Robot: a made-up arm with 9 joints. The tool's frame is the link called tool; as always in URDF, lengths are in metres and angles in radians.
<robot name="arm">
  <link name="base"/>
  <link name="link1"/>
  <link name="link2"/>
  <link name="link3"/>
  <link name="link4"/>
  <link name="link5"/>
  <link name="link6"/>
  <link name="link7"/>
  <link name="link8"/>
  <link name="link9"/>
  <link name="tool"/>
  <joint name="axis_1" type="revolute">
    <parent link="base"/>
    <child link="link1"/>
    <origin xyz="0 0 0.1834"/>
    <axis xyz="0 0 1"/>
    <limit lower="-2.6" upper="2.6" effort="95" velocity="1.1"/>
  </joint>
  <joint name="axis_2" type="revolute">
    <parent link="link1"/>
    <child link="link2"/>
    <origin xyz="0.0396 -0.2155 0.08" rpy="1.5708 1.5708 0"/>
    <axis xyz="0 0 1"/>
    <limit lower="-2.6" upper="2.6" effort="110" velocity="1.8"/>
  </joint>
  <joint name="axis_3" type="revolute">
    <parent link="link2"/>
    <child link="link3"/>
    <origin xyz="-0.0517 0.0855 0.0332" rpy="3.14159 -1.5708 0"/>
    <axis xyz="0 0 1"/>
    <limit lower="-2.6" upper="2.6" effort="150" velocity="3"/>
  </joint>
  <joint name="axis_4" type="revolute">
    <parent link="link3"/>
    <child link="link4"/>
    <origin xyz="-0.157 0.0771 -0.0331" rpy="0 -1.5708 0"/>
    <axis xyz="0 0 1"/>
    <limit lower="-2.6" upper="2.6" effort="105" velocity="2.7"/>
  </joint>
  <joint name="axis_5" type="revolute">
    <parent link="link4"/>
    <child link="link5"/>
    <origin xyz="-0.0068 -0.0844 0.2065" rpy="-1.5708 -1.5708 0"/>
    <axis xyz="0 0 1"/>
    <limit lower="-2.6" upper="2.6" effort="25" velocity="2.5"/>
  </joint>
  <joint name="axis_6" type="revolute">
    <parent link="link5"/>
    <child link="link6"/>
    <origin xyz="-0.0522 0.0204 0.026" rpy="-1.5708 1.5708 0"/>
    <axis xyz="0 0 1"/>
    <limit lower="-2.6" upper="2.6" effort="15" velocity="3"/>
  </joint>
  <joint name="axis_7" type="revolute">
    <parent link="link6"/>
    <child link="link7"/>
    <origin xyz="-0.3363 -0.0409 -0.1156" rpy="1.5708 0 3.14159"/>
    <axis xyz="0 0 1"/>
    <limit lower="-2.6" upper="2.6" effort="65" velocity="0.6"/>
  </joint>
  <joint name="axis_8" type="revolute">
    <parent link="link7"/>
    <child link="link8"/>
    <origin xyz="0.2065 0.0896 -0.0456" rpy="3.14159 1.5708 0"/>
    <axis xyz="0 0 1"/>
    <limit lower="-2.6" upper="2.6" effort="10" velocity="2.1"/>
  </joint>
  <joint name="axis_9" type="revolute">
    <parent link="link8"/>
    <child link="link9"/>
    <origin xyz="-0.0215 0.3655 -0.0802" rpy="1.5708 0 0"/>
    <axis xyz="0 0 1"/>
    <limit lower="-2.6" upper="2.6" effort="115" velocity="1.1"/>
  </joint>
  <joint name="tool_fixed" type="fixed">
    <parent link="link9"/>
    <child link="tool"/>
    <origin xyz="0.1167 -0.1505 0.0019" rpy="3.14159 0 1.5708"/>
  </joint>
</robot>
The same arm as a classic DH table. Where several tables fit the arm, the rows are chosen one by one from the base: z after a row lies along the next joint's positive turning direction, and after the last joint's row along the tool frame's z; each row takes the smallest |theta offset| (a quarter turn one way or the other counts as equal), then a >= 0, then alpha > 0; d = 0 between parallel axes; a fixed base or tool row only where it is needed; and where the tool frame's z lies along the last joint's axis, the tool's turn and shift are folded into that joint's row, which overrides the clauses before.
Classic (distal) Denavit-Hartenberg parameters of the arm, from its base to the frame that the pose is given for. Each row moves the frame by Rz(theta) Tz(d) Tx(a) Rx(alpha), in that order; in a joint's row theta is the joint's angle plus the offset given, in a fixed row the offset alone. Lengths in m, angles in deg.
axis_1: d 0.2634, theta offset 0.00, a 0.0396, alpha 90.00
axis_2: d 0.2487, theta offset 0.00, a 0.0855, alpha 90.00
axis_3: d -0.0848, theta offset 0.00, a -0.0771, alpha 90.00
axis_4: d 0.3635, theta offset -90.00, a 0.0068, alpha 90.00
axis_5: d -0.0584, theta offset -90.00, a 0.0522, alpha 90.00
axis_6: d -0.0952, theta offset 90.00, a 0.3363, alpha 90.00
axis_7: d -0.0865, theta offset 90.00, a 0.0896, alpha -90.00
axis_8: d -0.2867, theta offset -90.00, a 0.0215, alpha -90.00
axis_9: d 0.0000, theta offset -52.21, a -0.1904, alpha 180.00
tool (fixed): d 0.3636, theta offset 37.79, a 0.0000, alpha 0.00
Joint limits (deg, base to tool): -148.97..148.97 -148.97..148.97 -148.97..148.97 -148.97..148.97 -148.97..148.97 -148.97..148.97 -148.97..148.97 -148.97..148.97 -148.97..148.97

